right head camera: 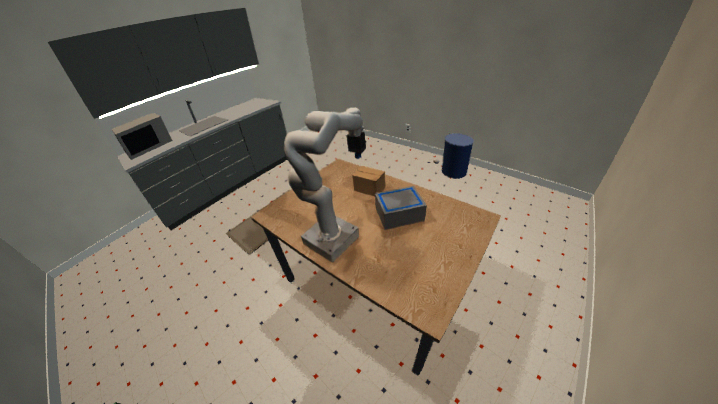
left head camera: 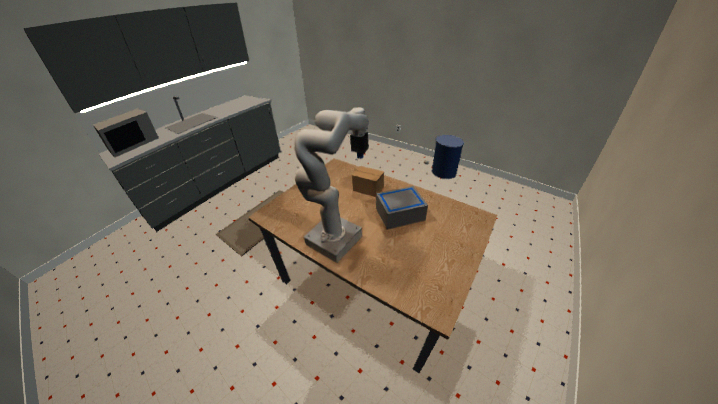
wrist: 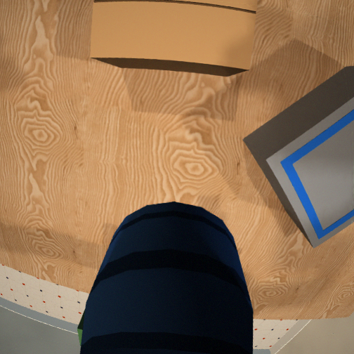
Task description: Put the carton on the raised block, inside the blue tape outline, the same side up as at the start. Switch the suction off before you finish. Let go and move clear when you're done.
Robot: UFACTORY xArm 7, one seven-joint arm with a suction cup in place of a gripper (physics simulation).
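Places are measured from the arm's base along level axes (x back, y right, z up), in centimetres.
Where they show: hand, tool point: (right head camera: 358,157) (left head camera: 360,157); arm's base, link origin: (right head camera: 330,233) (left head camera: 333,233).
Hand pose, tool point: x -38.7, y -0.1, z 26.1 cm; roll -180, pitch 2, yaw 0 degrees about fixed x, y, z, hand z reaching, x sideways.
Things, the pixels of their top centre, and the offset from my tool point. "spot": a spot on its surface instead. Level surfaces: height alone.
- brown carton, top centre: (right head camera: 368,173) (left head camera: 368,173) dz -20.0, dx -14.3, dy -1.1 cm
- grey raised block, top centre: (right head camera: 400,198) (left head camera: 401,199) dz -20.9, dx +3.4, dy +27.2 cm
- blue tape outline, surface spot: (right head camera: 406,208) (left head camera: 408,208) spot: dz -20.8, dx +10.4, dy +33.5 cm
- wooden table, surface height: dz -33.0 cm
The brown carton (left head camera: 367,181) (right head camera: 368,180) (wrist: 172,32) stands on the table, beside the raised block and apart from it. Part of it is cut off at the top of the wrist view. The grey raised block (left head camera: 405,217) (right head camera: 404,216) (wrist: 297,117) has a blue tape outline (left head camera: 407,209) (right head camera: 406,208) (wrist: 303,201) on its top, with bare grey surface inside. My suction gripper (left head camera: 360,155) (right head camera: 357,155) (wrist: 174,205) hangs in the air, well above the table and the carton, with nothing on the dark blue cup. It is open.
The wooden table (left head camera: 441,261) (right head camera: 441,261) (wrist: 60,190) carries the arm's grey base plate (left head camera: 321,243) (right head camera: 318,243) near its front edge. A blue barrel (left head camera: 446,158) (right head camera: 456,157) stands on the floor behind the table. A kitchen counter stands at the left wall.
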